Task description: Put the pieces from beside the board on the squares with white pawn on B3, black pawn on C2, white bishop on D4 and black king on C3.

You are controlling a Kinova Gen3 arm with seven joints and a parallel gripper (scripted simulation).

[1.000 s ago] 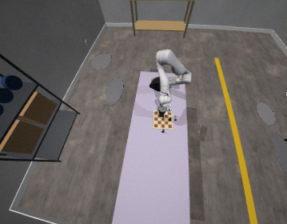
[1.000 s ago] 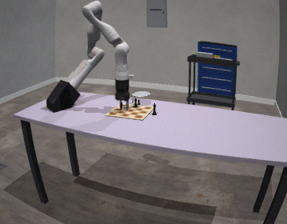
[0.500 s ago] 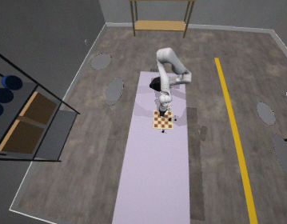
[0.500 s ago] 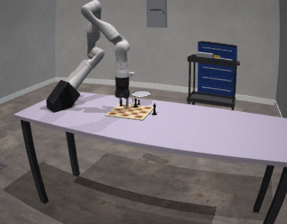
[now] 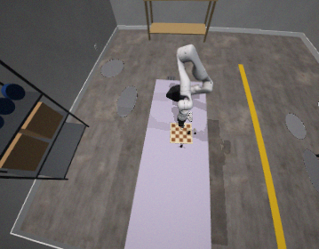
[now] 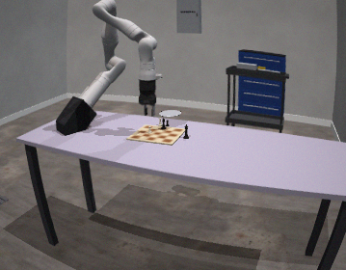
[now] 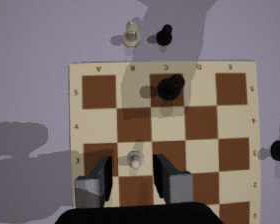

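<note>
My hand is 10 mm short of the black pawn, 140 mm to the right of it and 90 mm above it. Also, from my hand: white pawn: 90 mm below; then chessboard: 40 mm ahead, 100 mm below; then white bishop: 30 mm behind, 130 mm to the left, 80 mm below.
</note>
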